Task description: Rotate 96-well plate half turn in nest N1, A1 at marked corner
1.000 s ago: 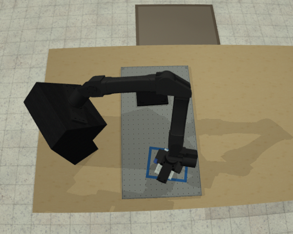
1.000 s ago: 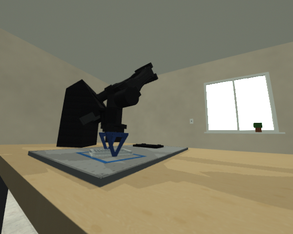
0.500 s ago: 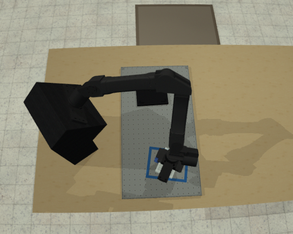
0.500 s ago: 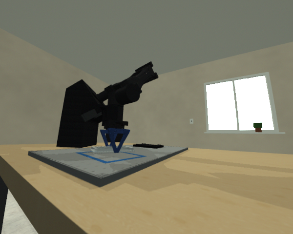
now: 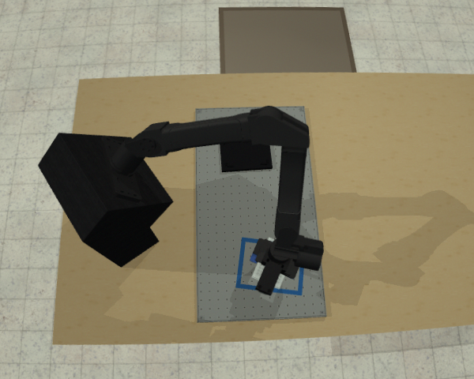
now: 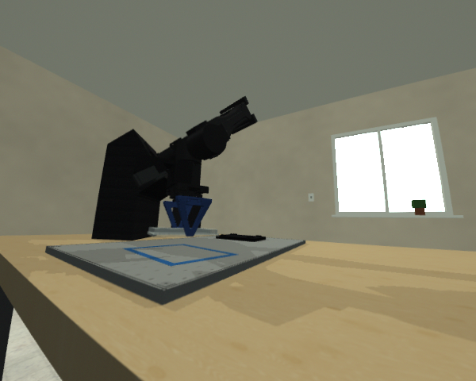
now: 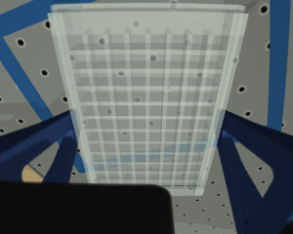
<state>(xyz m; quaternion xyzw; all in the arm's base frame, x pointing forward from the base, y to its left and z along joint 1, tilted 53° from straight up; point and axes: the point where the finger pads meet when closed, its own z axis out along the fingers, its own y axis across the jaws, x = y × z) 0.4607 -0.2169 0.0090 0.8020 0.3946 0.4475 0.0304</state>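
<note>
Right now the black plate nest N1 is 70 mm behind my hand, 370 mm to the left of it and 40 mm below it. From my hand the other things lie so: clear 96-well plate right at my hand; then white A1 label 140 mm behind, 420 mm to the left, 30 mm below.
</note>
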